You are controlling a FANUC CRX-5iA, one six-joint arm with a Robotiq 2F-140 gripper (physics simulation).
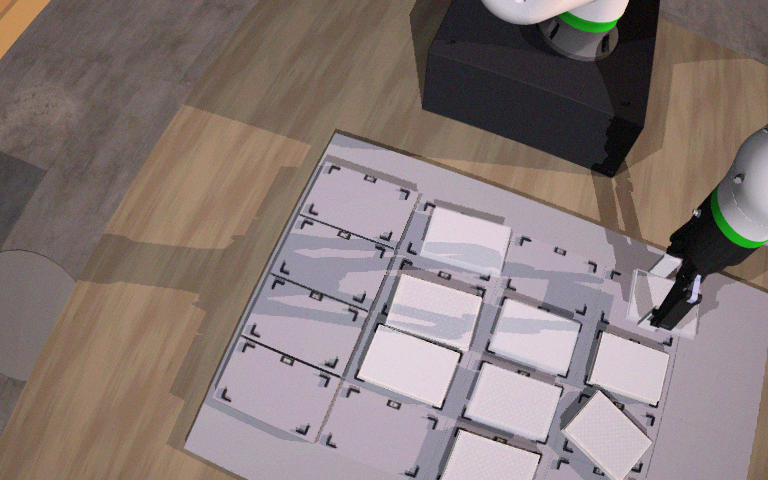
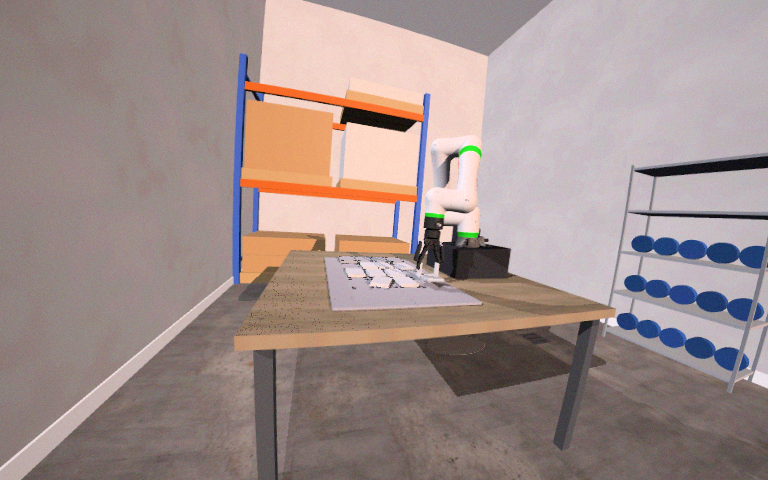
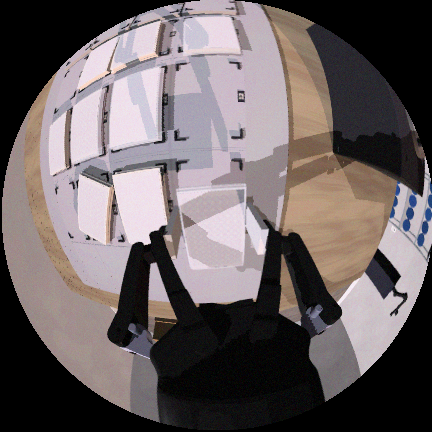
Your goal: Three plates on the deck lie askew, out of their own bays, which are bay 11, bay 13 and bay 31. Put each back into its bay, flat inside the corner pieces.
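Places are measured from the arm's base along level axes (x right, y ahead, z up), in metres.
Pixels of known places: gripper, fingertip midpoint: (image 1: pixel 650 300) (image 2: pixel 427 276) (image 3: pixel 212 213); arm's base at its link origin: (image 1: pixel 576 29) (image 2: pixel 467 246).
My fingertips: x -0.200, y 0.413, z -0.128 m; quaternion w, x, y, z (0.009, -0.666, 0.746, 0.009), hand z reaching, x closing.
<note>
For each thing: its top centre in the pictures, then the offset to it from my fingertips. Level surfaces: height alone.
- white plate at its top centre: (image 3: pixel 214 235) (image 1: pixel 666 301) (image 2: pixel 429 275) dy +0.002, dx -0.024, dz +0.015 m
- second plate at its top centre: (image 1: pixel 609 436) (image 3: pixel 90 211) (image 2: pixel 381 280) dy +0.223, dx +0.033, dz -0.017 m
- third plate at its top centre: (image 1: pixel 467 238) (image 3: pixel 209 28) (image 2: pixel 403 265) dy -0.036, dx +0.313, dz -0.014 m
- deck at its surface level: dz -0.031 m
My gripper (image 1: pixel 663 294) (image 2: pixel 428 271) (image 3: pixel 212 213) is shut on a white plate (image 1: pixel 645 288) (image 3: pixel 212 252) with a clear rim, its pale pads on two opposite sides. The plate is over the deck's right part, off to one side of the corner pieces (image 1: pixel 614 275) beside it; whether it touches the deck is unclear. A second plate (image 1: pixel 607 434) (image 3: pixel 95 207) lies clearly turned across its corner pieces. A third plate (image 1: pixel 467 240) (image 3: pixel 211 35), in the row nearest the robot base, sits shifted, with corner pieces showing beside it. The bay numbers are too small to read.
More white plates (image 1: pixel 433 310) (image 1: pixel 535 335) (image 1: pixel 514 400) (image 1: pixel 628 366) (image 3: pixel 137 107) stand close together on the deck (image 1: pixel 713 396) (image 2: pixel 362 297). One (image 3: pixel 142 205) is right beside the left finger. The black robot base (image 1: pixel 526 96) (image 2: pixel 481 263) stands behind the deck.
</note>
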